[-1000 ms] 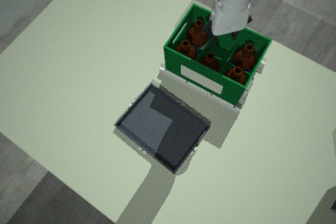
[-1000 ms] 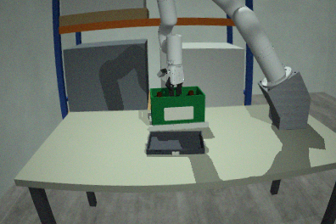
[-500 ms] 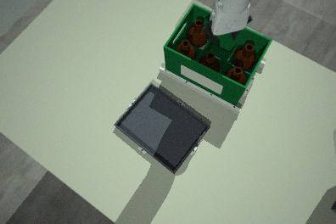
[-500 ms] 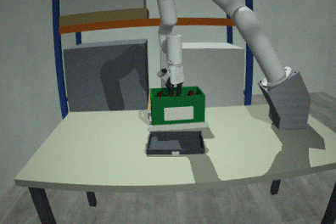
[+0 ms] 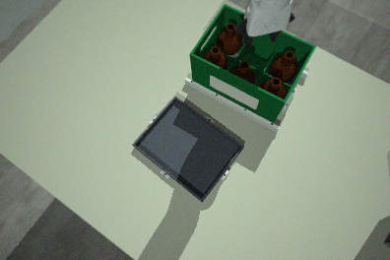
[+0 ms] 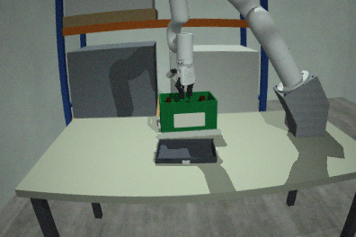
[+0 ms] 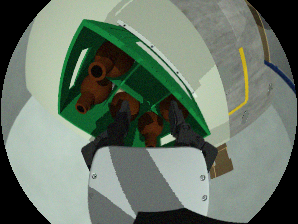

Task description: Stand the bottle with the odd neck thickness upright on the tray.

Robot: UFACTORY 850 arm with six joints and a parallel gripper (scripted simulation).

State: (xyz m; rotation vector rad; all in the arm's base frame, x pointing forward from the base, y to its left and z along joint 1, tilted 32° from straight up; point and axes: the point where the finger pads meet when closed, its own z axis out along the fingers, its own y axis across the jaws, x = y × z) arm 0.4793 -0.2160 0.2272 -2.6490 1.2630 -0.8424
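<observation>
My gripper is now 1 cm short of the green crate, 4 cm to the right of it and 9 cm above it. Also, from my hand: dark grey tray: 9 cm ahead, 31 cm to the left, 17 cm below.
</observation>
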